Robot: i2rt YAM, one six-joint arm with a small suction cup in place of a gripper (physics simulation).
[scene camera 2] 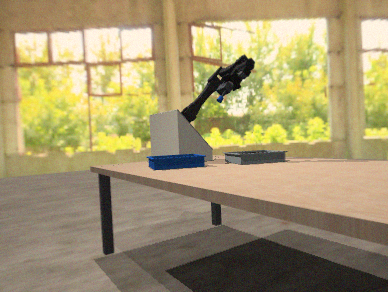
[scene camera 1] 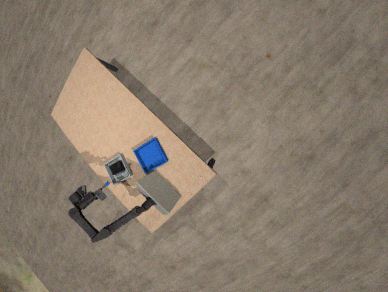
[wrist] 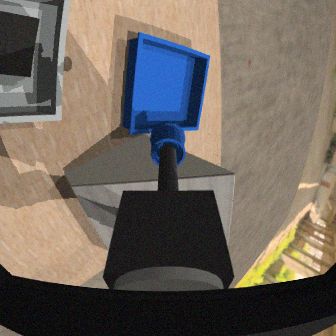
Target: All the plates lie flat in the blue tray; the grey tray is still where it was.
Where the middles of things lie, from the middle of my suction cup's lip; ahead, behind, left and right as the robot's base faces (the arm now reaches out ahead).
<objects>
I see the grey tray (scene camera 2: 268, 156) 11 cm ahead of my suction cup, 11 cm to the left of it and 30 cm below it. From my suction cup the other things lie so: blue tray (scene camera 2: 184, 160) (2 cm behind, 26 cm to the right, 30 cm below).
</objects>
